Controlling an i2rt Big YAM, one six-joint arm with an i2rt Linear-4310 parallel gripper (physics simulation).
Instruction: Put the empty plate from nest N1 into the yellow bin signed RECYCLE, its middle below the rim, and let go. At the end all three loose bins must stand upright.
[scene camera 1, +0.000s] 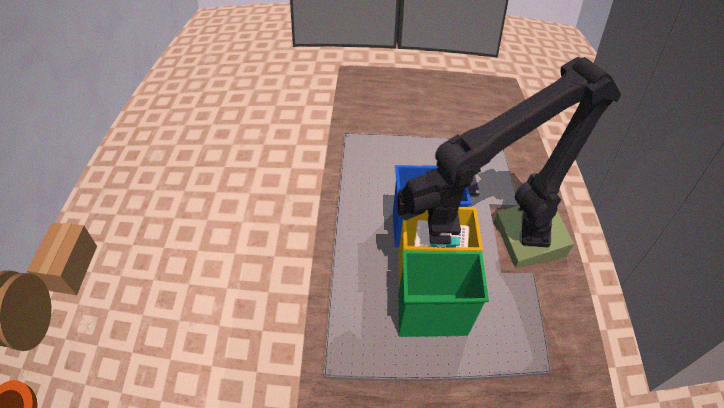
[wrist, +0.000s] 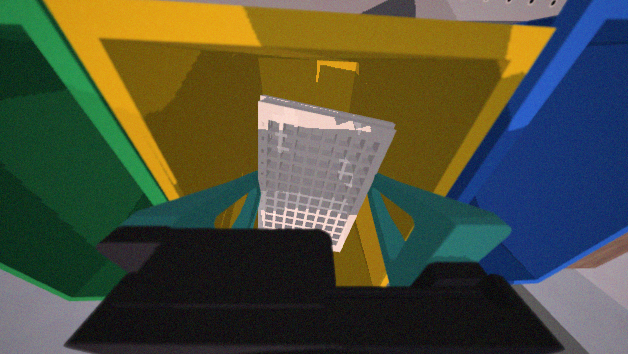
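Seen in the pictures: gripper, fingertip midpoint: (scene camera 1: 437, 239) (wrist: 314, 177); arm's base, origin of the base link: (scene camera 1: 536, 229).
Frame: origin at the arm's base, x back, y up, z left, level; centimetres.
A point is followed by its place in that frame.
The white plate (scene camera 1: 464, 234) @(x -22.4, y 10.7, z 16.0 cm) (wrist: 315, 165) @(x -30.4, y 10.4, z 18.3 cm) with a grid of wells is between the teal fingers of my gripper (wrist: 314, 177) @(x -28.7, y 9.4, z 18.0 cm). My gripper is shut on it and holds it inside the mouth of the yellow bin (scene camera 1: 471, 229) @(x -20.8, y 10.3, z 13.7 cm) (wrist: 400, 40) @(x -37.0, y 14.3, z 17.9 cm), a little turned relative to the bin's walls. In the scene view the arm's wrist covers part of the plate and of the bin. The green bin (scene camera 1: 440, 316) @(x -24.5, y 6.8, z 37.1 cm) (wrist: 55, 150) @(x -26.1, y 8.4, z 37.2 cm) and the blue bin (scene camera 1: 397, 202) (wrist: 565, 150) stand upright on either side of the yellow bin, close against it. The RECYCLE sign does not show.
The bins stand on a grey perforated board (scene camera 1: 369, 162) @(x -53.2, y -3.7, z -17.4 cm) on a brown wooden surface (scene camera 1: 425, 101) @(x -40.9, y -5.0, z -58.4 cm). The arm's base sits on a green block (scene camera 1: 524, 253) @(x -3.2, y -1.3, z 8.5 cm) right of the bins. A cardboard box (scene camera 1: 65, 255) lies at the far left. Tall grey panels stand at the right.
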